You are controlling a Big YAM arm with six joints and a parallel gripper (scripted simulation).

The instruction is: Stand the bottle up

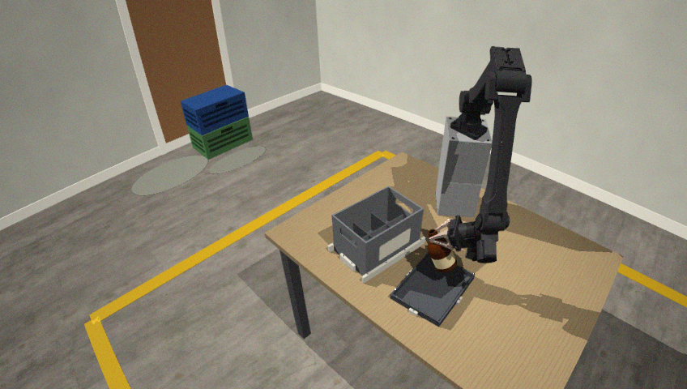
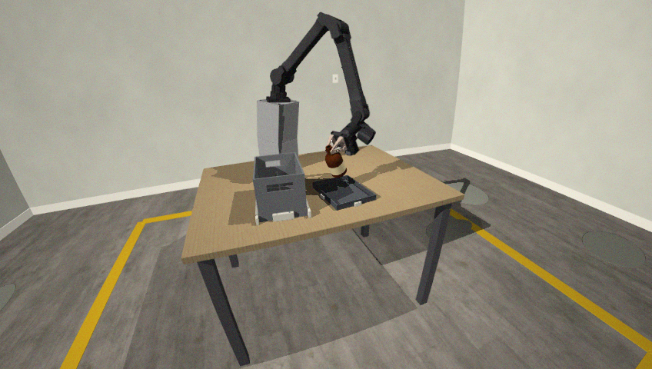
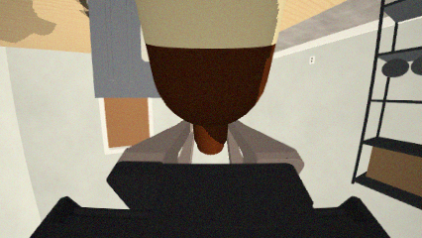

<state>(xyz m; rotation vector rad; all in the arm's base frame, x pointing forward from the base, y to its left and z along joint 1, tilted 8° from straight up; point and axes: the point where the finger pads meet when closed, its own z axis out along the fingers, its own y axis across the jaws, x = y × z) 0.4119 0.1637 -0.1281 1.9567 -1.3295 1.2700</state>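
My hand is 10 mm past the brown bottle, 20 mm to the right of it and 50 mm above it. The rest, counted from my hand: dark tray: 20 mm ahead, 50 mm to the left, 180 mm below; grey crate: 20 mm ahead, 230 mm to the right, 110 mm below.
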